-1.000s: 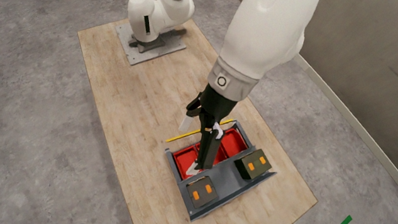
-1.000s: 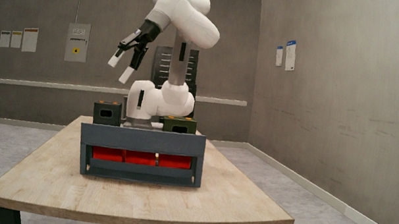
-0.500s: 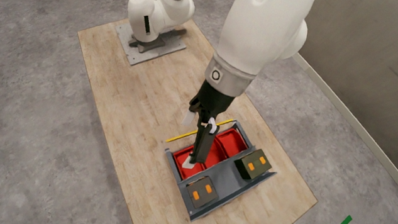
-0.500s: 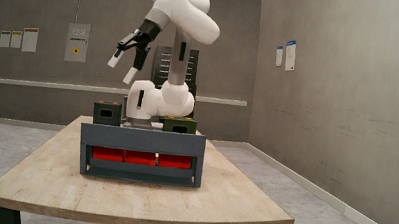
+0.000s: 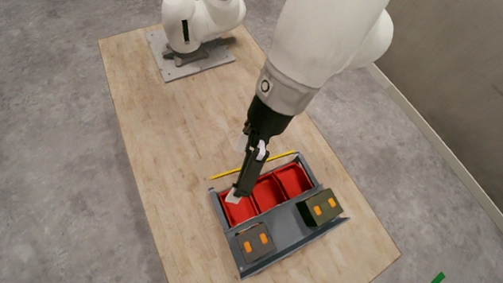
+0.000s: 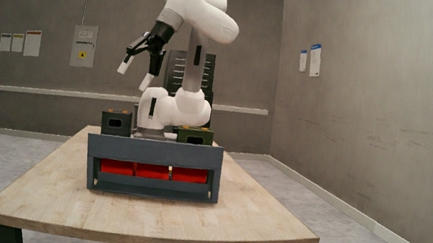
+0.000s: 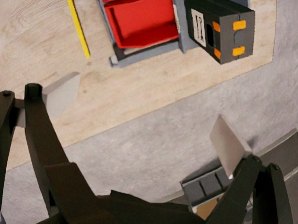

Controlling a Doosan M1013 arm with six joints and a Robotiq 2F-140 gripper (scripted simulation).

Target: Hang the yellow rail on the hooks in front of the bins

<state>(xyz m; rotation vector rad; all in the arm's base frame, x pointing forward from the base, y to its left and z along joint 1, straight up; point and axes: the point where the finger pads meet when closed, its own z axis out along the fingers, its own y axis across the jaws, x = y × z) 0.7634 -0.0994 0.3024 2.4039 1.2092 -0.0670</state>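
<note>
My gripper is now 6 cm past the yellow rail, 12 cm to the right of it and 31 cm above it. From my hand the other things lie so: dark box: 17 cm ahead, 3 cm to the right, 16 cm below.
</note>
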